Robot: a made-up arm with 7 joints.
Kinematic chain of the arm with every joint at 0, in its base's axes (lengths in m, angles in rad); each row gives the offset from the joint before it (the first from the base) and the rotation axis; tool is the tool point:
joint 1: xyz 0 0 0.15 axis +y
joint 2: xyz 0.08 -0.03 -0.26 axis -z
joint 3: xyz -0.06 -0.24 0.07 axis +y
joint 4: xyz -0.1 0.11 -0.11 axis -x
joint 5: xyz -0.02 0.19 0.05 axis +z
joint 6: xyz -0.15 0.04 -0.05 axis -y
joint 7: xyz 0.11 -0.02 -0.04 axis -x
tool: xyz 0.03 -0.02 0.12
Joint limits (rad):
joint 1: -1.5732..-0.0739
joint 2: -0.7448..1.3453
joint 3: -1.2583..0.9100
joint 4: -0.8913..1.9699
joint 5: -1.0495..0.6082
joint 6: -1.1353..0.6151
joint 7: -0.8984..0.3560
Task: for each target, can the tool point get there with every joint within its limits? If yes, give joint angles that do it. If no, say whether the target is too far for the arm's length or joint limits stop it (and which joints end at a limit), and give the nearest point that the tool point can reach.
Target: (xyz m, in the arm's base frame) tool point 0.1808 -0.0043 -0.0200
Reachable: yes | joints -1.2347 -0.1437 0.0870 -0.5258 -0.6505 -0.7485 0.0325
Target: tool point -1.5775 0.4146 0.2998
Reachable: no: too far | nearest point -0.4064 0.1053 -0.0461 | short by 1.260 m
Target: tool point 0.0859 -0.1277 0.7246
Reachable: no: joint limits stop it (at a limit: joint 1, joint 2, joint 3, joint 4, joint 5, joint 6, joint 7) | nearest point 0.3638 -0.1309 0.5709 | short by 0.318 m
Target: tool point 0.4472 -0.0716 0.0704
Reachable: yes | joints -1.3021 0.3968 -0.7930 0.7523 -0.4493 -0.4213 -0.7124
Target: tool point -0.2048 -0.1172 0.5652
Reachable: no: joint limits stop it (at a limit: joint 1, joint 2, joint 3, joint 4, joint 6) | nearest point -0.0440 -0.0796 0.2834 | short by 0.327 m
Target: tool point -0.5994 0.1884 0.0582
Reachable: no: joint limits stop it (at a limit: joint 1, joint 3, joint 4, joint 5, joint 6, joint 7) | nearest point -0.3999 0.1274 -0.0457 | short by 0.233 m
